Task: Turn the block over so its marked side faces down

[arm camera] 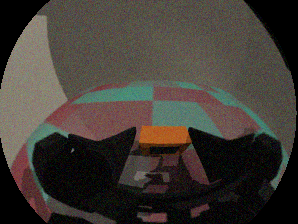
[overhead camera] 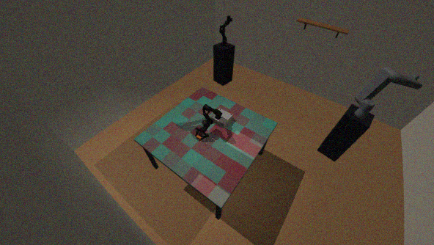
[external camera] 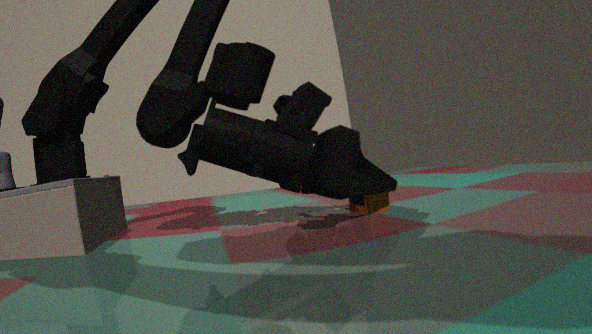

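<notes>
The orange block lies 20 mm behind my gripper tip and 10 mm below it.
</notes>
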